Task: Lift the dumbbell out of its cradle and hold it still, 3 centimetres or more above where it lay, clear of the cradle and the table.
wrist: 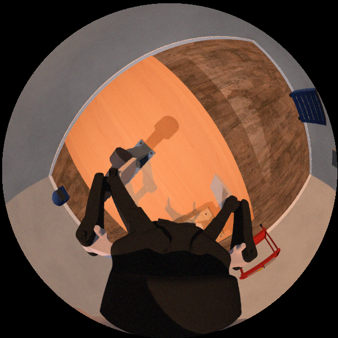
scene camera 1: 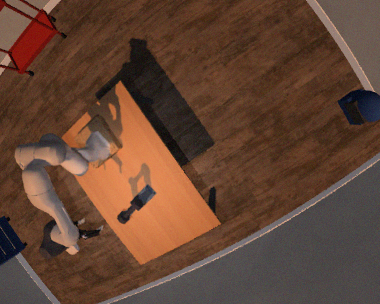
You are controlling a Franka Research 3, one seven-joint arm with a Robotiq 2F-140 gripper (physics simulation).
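Observation:
The dumbbell (scene camera 1: 123,217) (wrist: 119,156) is dark, with thick round heads. It rests in its blue-grey cradle (scene camera 1: 146,194) (wrist: 145,151) on the orange table (scene camera 1: 180,220) (wrist: 175,95). One head points toward the table's near long edge in the scene view. My gripper (scene camera 1: 92,225) (wrist: 174,172) is open and empty, off to the side of that edge, apart from the dumbbell. In the wrist view the left fingertip overlaps part of the dumbbell and cradle, and the dumbbell lies left of the space between the fingers. Part of the handle is hidden there.
The arm's square mounting board (scene camera 1: 97,121) (wrist: 202,217) is at the table's other end. A red cart (scene camera 1: 32,42) (wrist: 259,235), a blue slatted object (scene camera 1: 7,240) (wrist: 309,106) and a round blue object (scene camera 1: 370,106) (wrist: 60,196) stand away from the table.

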